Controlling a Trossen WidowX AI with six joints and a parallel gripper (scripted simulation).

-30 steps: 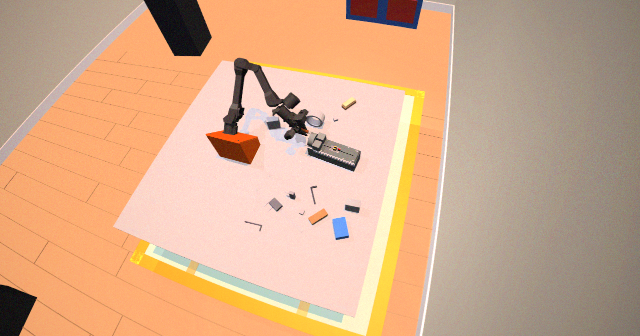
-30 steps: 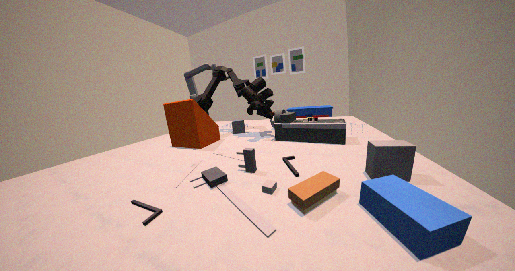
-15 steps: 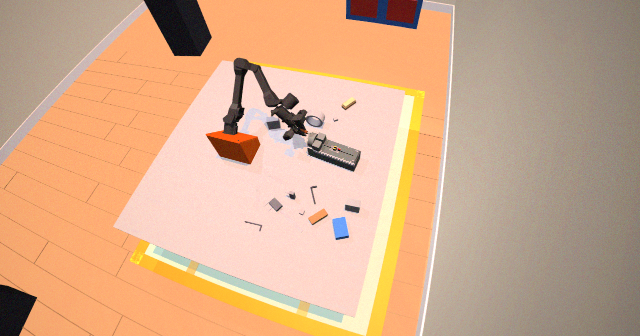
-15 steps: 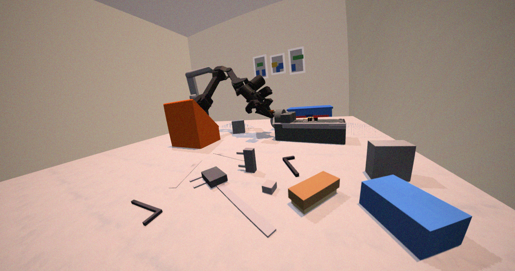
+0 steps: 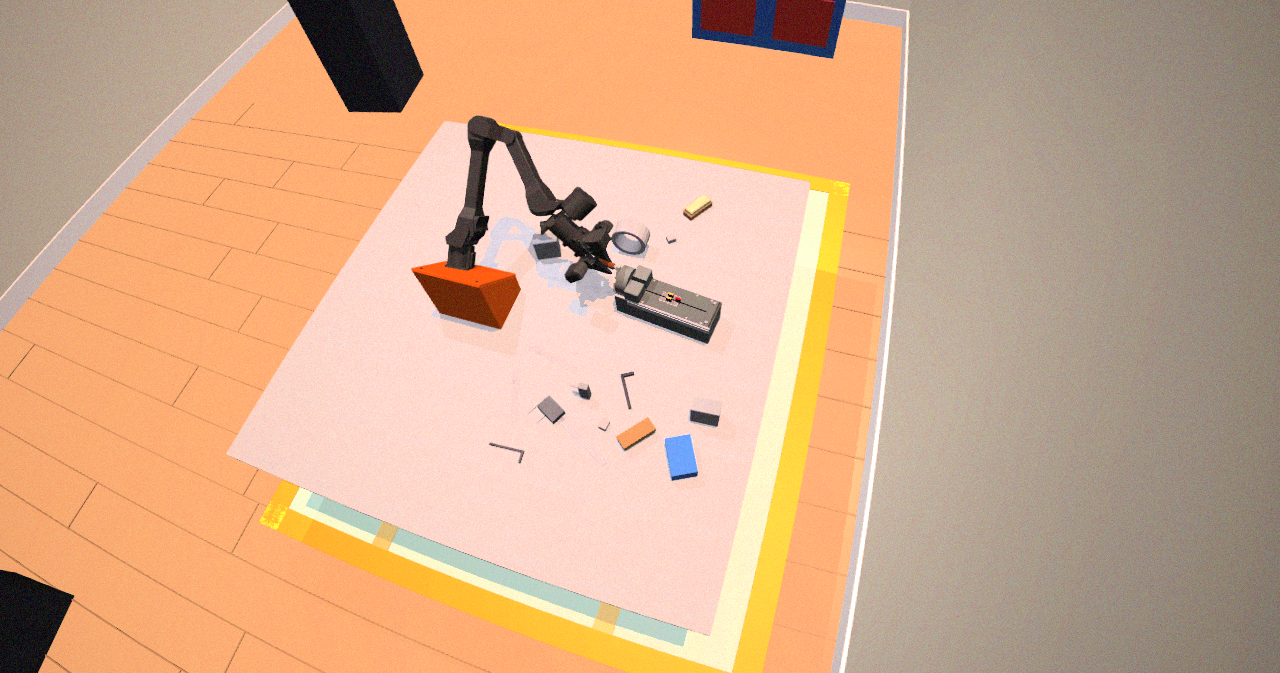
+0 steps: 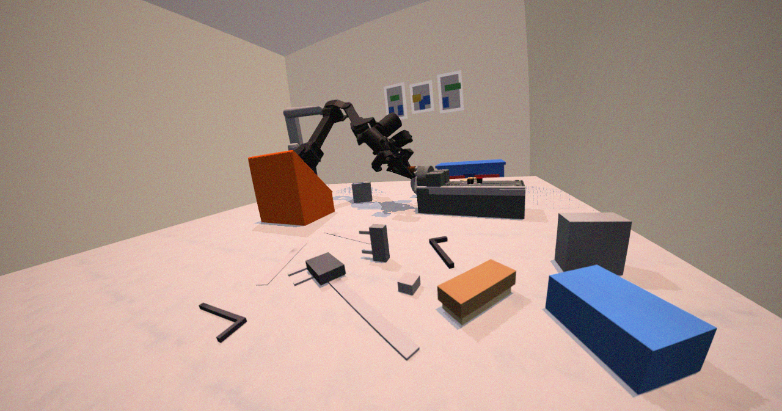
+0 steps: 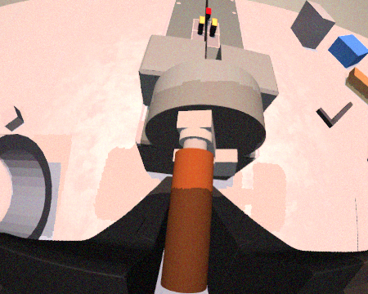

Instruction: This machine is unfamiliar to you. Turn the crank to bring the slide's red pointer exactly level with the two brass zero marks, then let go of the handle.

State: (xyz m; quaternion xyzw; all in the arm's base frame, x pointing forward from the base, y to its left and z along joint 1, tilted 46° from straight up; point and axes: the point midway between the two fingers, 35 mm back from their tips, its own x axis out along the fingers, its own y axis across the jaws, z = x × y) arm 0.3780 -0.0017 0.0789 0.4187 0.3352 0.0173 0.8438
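Now: gripper tip 3 cm below the crank handle and 2 cm past it. Round my gripper tip: red pointer: 18 cm ahead, 6 cm to the right, 1 cm below; then blue block: 44 cm to the right, 24 cm ahead, 7 cm below.
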